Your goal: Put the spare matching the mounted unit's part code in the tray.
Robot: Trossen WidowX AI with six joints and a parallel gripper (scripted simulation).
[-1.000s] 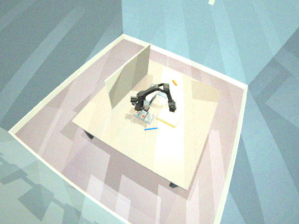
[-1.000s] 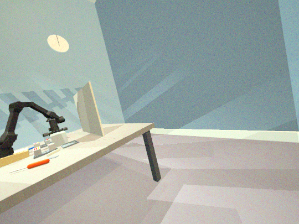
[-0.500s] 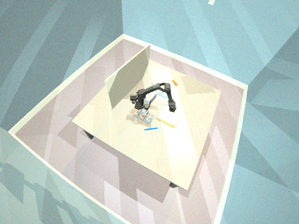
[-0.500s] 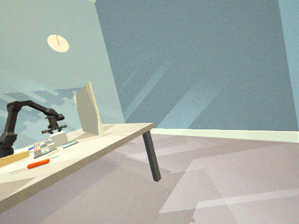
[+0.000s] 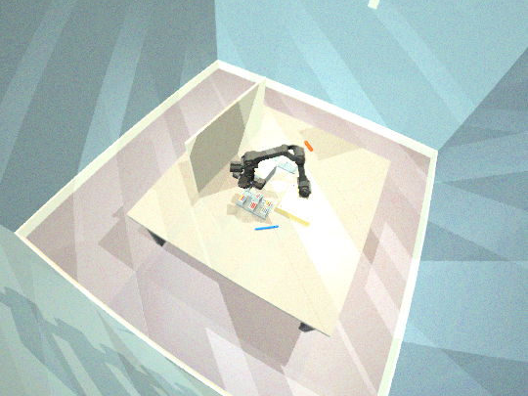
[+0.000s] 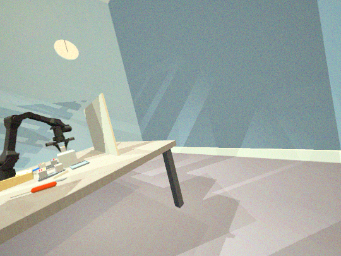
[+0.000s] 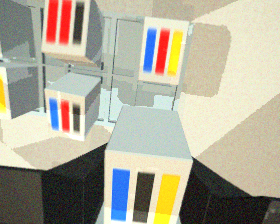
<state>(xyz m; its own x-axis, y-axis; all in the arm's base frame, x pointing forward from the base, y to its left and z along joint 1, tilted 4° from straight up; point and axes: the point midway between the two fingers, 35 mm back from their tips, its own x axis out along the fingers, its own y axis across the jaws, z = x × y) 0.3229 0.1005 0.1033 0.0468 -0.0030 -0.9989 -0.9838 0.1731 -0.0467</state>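
The white mounted unit lies 40 mm behind my gripper tip, 160 mm to the right of it and 50 mm below it. From my gripper tip the other things lie so: beige panel 200 mm ahead, 240 mm to the right, 130 mm above; then blue pen 170 mm behind, 170 mm to the left, 90 mm below.
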